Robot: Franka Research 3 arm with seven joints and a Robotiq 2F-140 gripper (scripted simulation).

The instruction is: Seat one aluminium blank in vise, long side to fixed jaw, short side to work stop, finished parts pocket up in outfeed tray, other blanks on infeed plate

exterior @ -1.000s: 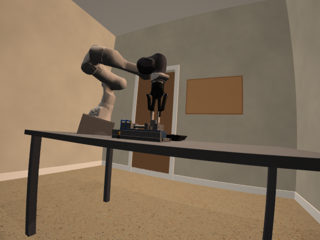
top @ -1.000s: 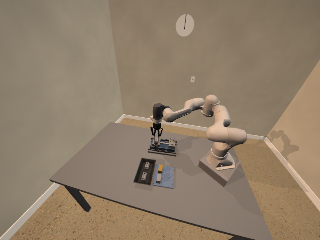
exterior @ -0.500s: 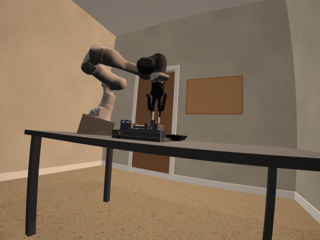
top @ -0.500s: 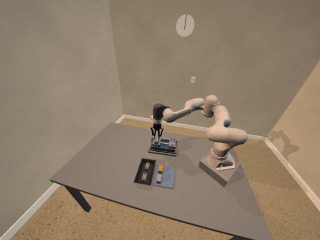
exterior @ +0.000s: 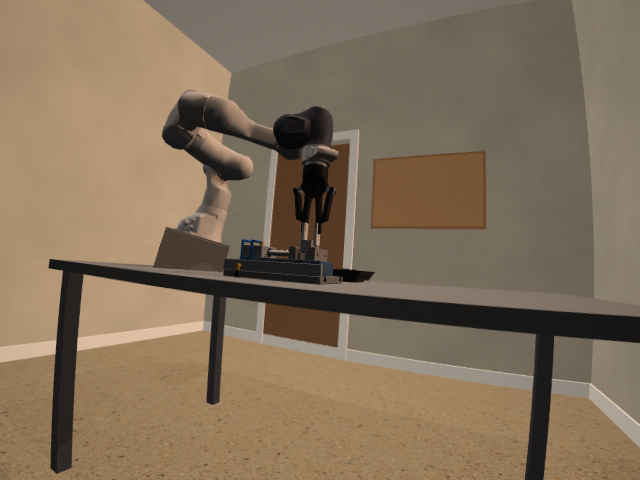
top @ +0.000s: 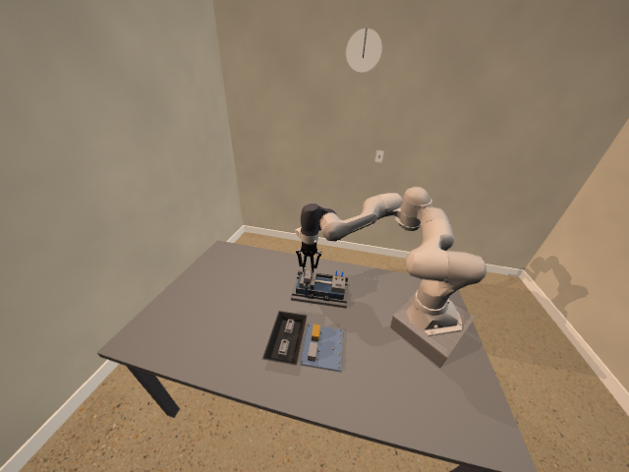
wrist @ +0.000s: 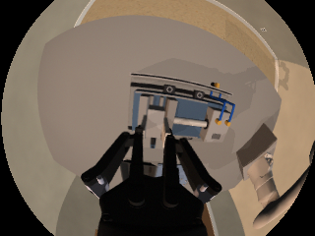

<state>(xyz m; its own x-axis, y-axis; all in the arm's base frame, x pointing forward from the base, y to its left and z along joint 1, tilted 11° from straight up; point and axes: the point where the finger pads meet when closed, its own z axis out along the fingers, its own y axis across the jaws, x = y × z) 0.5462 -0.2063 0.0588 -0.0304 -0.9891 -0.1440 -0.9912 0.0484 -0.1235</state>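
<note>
Now: hand 100 mm above the vise and 70 mm past it. Also, from my hand: brass blank 280 mm to the left, 110 mm below, 80 mm behind.
</note>
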